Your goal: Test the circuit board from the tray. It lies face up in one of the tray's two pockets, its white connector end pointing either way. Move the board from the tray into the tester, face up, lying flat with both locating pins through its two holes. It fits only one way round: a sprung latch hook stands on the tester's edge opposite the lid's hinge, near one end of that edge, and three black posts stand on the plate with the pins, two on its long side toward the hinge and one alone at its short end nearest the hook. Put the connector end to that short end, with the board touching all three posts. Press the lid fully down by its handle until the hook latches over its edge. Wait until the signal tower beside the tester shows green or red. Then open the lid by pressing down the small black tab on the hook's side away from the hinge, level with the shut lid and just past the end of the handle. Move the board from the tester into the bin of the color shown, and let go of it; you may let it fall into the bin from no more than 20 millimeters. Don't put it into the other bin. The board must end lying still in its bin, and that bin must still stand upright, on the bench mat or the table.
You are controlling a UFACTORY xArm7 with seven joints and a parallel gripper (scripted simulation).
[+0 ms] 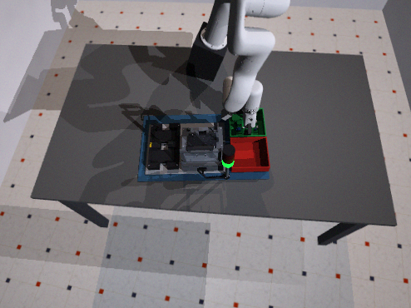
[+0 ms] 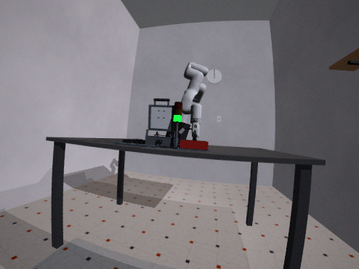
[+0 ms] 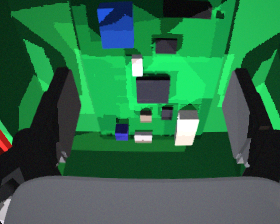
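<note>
My hand is right at the green bin. Round my hand: green circuit board (10 mm below); tester lid (260 mm ahead, 140 mm to the right, 170 mm above); red bin (150 mm ahead, 30 mm to the left).
</note>
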